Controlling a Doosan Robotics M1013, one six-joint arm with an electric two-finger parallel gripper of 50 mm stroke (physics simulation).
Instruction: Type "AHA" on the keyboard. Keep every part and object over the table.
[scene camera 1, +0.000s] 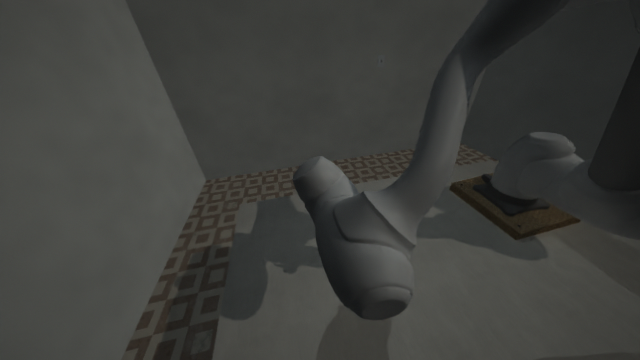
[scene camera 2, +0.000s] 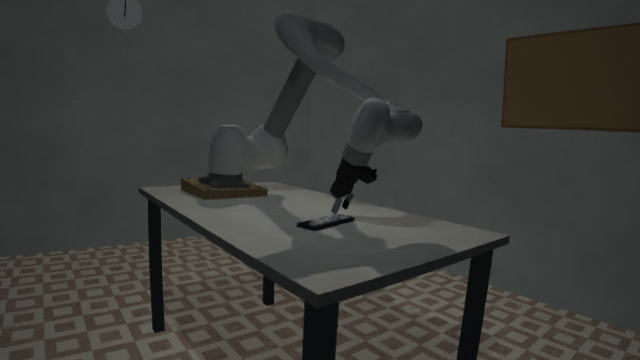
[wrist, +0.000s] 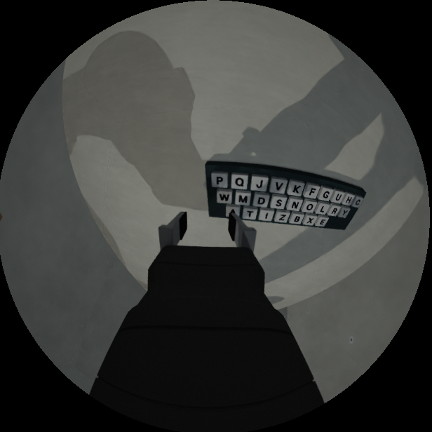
In view: the gripper (scene camera 2: 339, 210) and a keyboard (wrist: 265, 193).
The gripper is seen too in the wrist view (wrist: 207, 220).
